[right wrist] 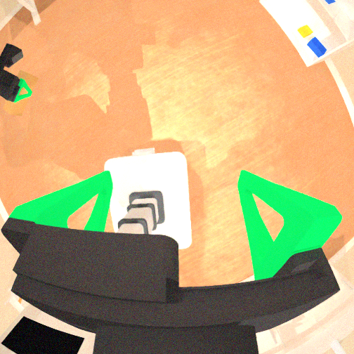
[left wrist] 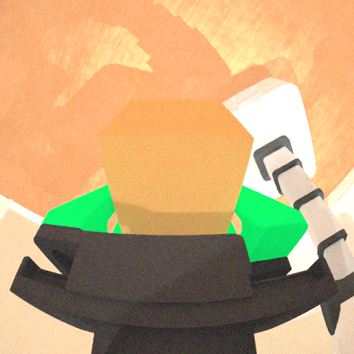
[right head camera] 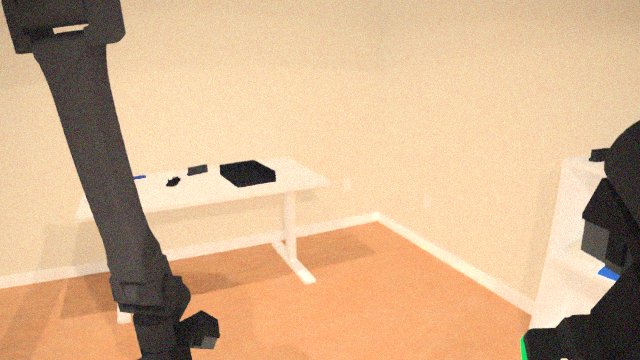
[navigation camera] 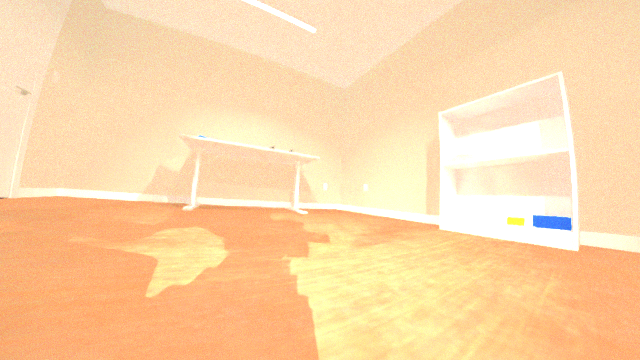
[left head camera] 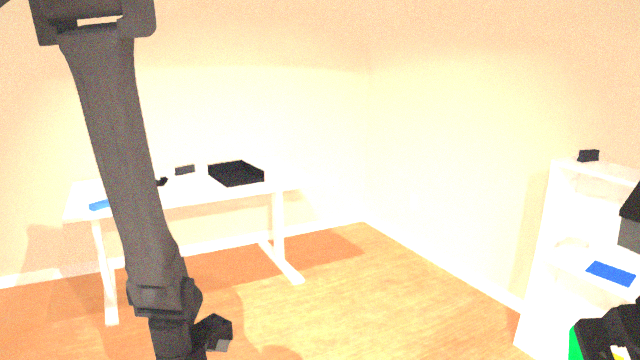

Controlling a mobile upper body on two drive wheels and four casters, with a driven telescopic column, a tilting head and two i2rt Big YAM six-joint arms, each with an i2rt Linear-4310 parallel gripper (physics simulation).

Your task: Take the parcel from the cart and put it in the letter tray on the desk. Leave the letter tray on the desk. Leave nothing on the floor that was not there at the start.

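Frame: origin at the left arm's base, x ahead, y left, z up, level; metres.
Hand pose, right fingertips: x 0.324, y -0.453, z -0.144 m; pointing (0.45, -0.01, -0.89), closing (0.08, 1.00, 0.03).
Note:
After its pixels a point has its place.
The parcel (left wrist: 175,170), an orange-brown box, is between the green fingers of my left gripper (left wrist: 174,177) (right wrist: 22,91), which is shut on it. In the right wrist view, parts of the parcel (right wrist: 27,77) show beside those fingers. My right gripper (right wrist: 174,177) is open with nothing between its fingers. The white desk (left head camera: 200,195) {y 0.412, x 2.296, z -0.633 m} (right head camera: 200,192) {y 0.494, x 2.348, z -0.633 m} (navigation camera: 240,146) {y 0.580, x 2.179, z -0.658 m} stands against the wall, away from both grippers. A flat black tray, apparently the letter tray (left head camera: 236,173) {y 0.276, x 2.751, z -0.631 m} (right head camera: 247,173) {y 0.282, x 2.751, z -0.631 m}, lies on its top towards the right end. The cart does not show in these views.
A white bookshelf (left head camera: 532,280) {y -1.358, x 1.761, z -0.930 m} (right head camera: 545,280) {y -1.367, x 1.763, z -0.920 m} (navigation camera: 573,175) {y -1.679, x 1.059, z -0.937 m} stands at the right, with blue and yellow things on its shelves. A blue object (left head camera: 99,205) {y 0.929, x 2.049, z -0.609 m}, a small dark block (left head camera: 185,170) {y 0.633, x 2.750, z -0.607 m} (right head camera: 197,170) {y 0.636, x 2.747, z -0.606 m} and a small black item (right head camera: 173,181) {y 0.714, x 2.481, z -0.604 m} lie on the desk.

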